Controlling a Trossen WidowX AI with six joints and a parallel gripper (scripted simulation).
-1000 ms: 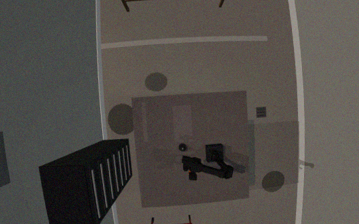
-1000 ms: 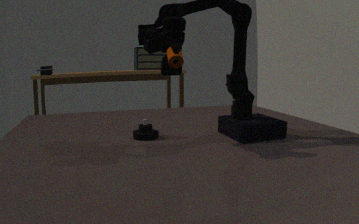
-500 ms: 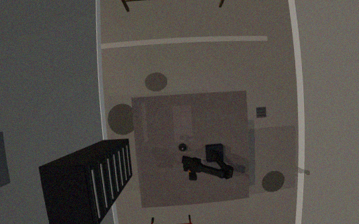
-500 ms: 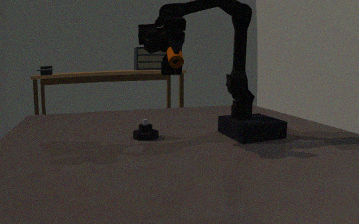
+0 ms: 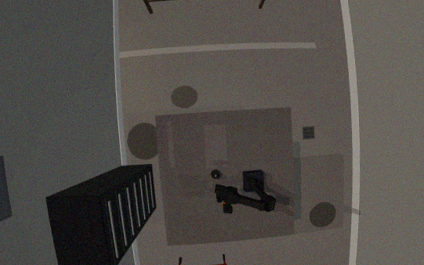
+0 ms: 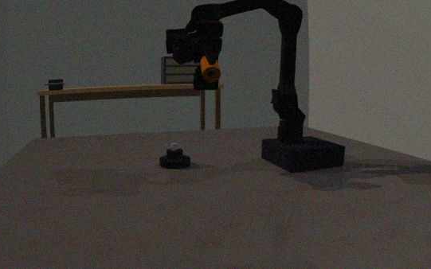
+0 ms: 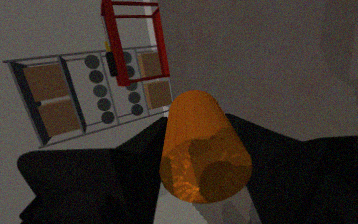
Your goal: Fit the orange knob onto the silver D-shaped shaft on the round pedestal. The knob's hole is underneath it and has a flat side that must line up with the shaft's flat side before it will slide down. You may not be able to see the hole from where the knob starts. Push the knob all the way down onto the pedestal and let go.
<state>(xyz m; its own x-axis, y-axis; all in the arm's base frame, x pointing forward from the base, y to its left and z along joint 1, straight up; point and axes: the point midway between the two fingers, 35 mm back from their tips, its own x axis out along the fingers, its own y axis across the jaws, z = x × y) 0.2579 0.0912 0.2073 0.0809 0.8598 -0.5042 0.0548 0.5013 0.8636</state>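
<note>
My gripper tip is 30 mm to the left of the orange knob and 20 mm below it. The rest, counted from my gripper tip: dark round pedestal (70 mm ahead, 160 mm to the right, 220 mm below).
</note>
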